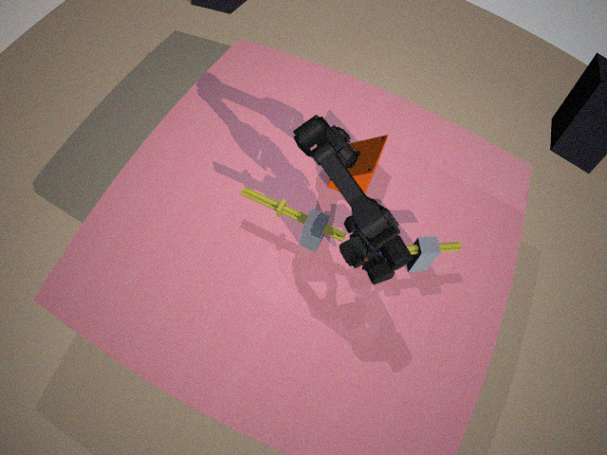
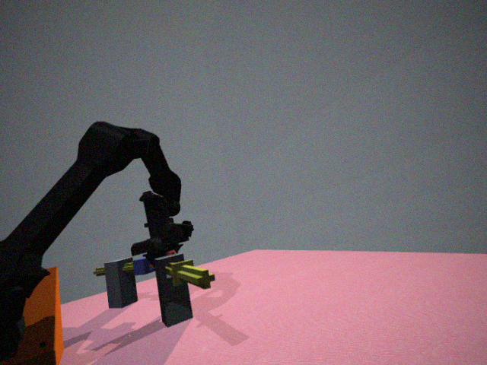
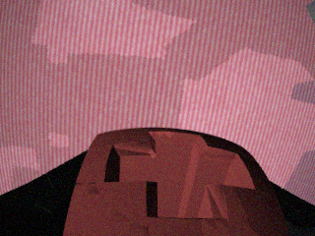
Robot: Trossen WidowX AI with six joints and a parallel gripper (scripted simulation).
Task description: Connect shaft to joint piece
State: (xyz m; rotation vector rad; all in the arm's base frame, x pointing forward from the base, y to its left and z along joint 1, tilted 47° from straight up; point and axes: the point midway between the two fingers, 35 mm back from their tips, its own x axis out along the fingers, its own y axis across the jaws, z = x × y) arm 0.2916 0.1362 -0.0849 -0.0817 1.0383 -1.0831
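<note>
Now: the red square joint piece 40 mm above my gripper tip.
</note>
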